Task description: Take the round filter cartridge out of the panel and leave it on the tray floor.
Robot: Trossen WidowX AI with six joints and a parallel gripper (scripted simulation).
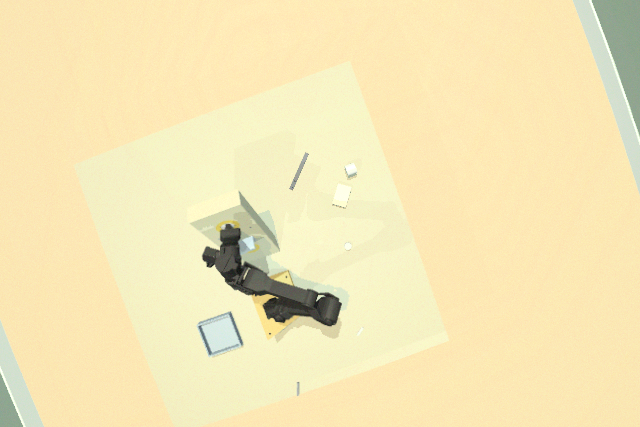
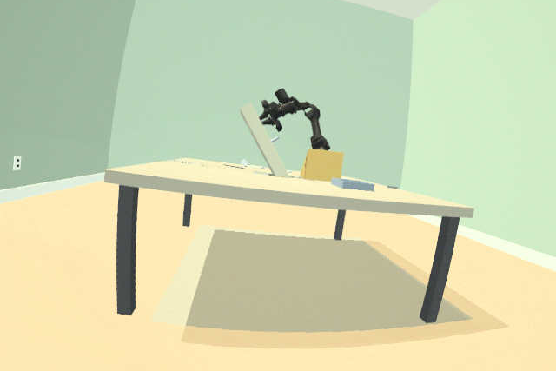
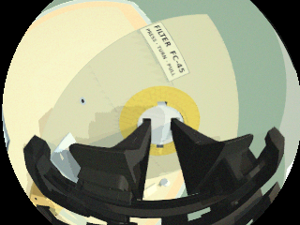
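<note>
Now: gripper tip 1 cm short of the round filter cartridge and 1 cm above it. From my gripper tip the other things lie so: cream tile: 42 cm to the right, 25 cm below, 5 cm behind; then service panel: 8 cm below, 4 cm behind; then small white block: 49 cm to the right, 24 cm below, 5 cm ahead.
</note>
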